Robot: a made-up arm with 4 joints.
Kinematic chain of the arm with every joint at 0, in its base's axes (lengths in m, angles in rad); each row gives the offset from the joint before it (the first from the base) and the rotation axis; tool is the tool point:
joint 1: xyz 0 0 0.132 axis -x
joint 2: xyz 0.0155 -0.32 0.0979 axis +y
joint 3: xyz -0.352 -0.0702 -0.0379 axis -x
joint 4: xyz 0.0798 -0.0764 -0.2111 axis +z
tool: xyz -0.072 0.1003 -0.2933
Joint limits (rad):
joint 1: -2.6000..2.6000
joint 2: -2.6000..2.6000
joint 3: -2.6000..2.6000
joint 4: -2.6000..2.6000
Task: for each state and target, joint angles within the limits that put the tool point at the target. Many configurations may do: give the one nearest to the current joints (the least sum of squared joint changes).
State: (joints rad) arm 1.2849 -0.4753 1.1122 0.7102
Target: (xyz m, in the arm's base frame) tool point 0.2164 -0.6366 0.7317
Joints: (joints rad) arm 1.2224 -1.2150 0.7992 0.6653
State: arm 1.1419 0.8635 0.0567 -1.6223
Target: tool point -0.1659 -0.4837 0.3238
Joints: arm 1.3496 0.0313 -0.2240 -1.6773
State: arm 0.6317 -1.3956 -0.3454 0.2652
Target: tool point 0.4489 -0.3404 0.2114
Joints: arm 1.3440 -1.4385 -0.4502 0.0694
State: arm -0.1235 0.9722 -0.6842 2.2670
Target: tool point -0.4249 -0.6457 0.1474
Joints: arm 0.5760 0.3321 -0.0785 2.5047
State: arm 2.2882 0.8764 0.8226 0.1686
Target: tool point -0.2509 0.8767 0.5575
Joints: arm 2.2576 1.2092 1.3190 0.5183
